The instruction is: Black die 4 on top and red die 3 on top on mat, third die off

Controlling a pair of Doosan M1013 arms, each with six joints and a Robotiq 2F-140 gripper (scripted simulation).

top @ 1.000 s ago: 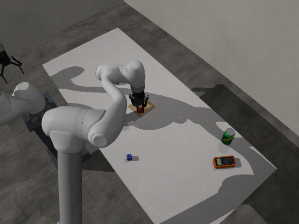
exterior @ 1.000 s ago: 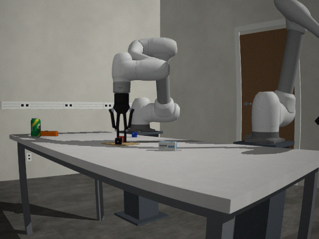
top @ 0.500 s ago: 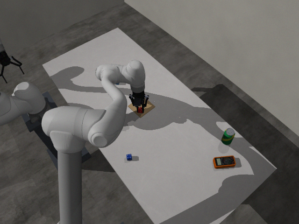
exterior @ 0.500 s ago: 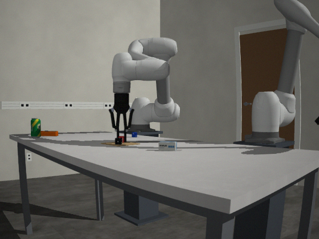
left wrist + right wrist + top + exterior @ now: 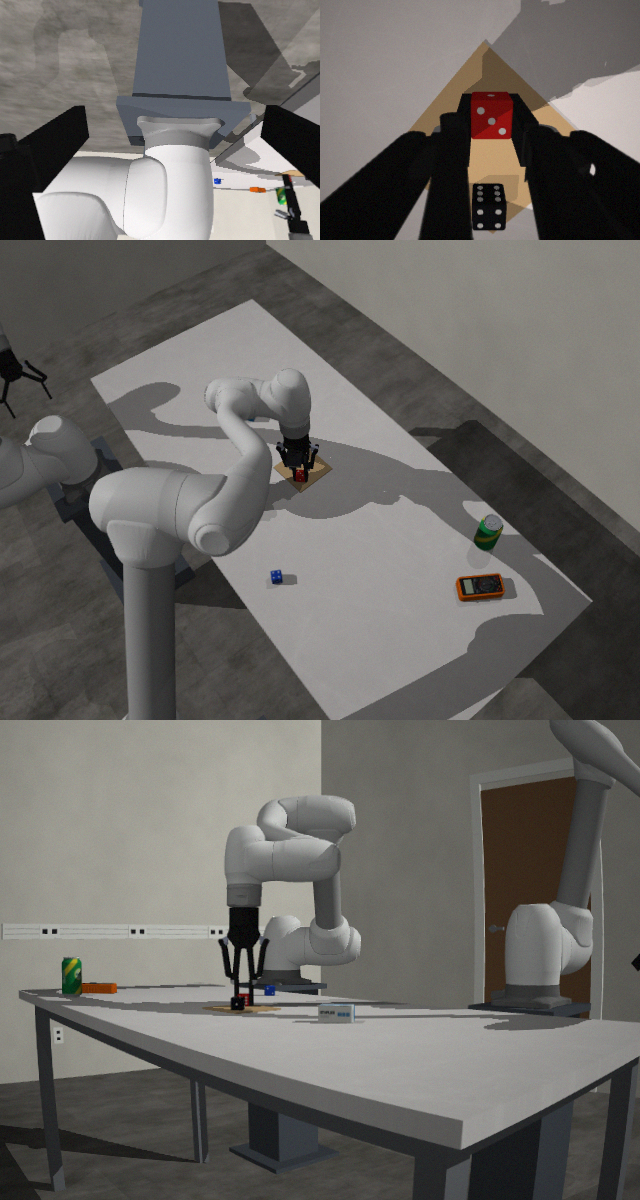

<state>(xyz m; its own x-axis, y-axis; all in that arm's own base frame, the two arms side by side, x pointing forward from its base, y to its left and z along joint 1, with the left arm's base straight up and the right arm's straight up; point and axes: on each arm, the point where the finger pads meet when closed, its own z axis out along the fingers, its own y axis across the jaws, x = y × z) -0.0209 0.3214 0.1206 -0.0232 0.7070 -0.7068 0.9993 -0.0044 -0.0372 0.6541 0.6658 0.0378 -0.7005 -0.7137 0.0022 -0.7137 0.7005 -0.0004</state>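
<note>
The red die lies 20 mm below my right hand. From my right hand the other things lie so: black die: 60 mm ahead, 70 mm to the left, 20 mm below; then blue die: 250 mm behind, 260 mm to the right, 20 mm below; then tan mat: 30 mm ahead, 30 mm to the left, 40 mm below.
</note>
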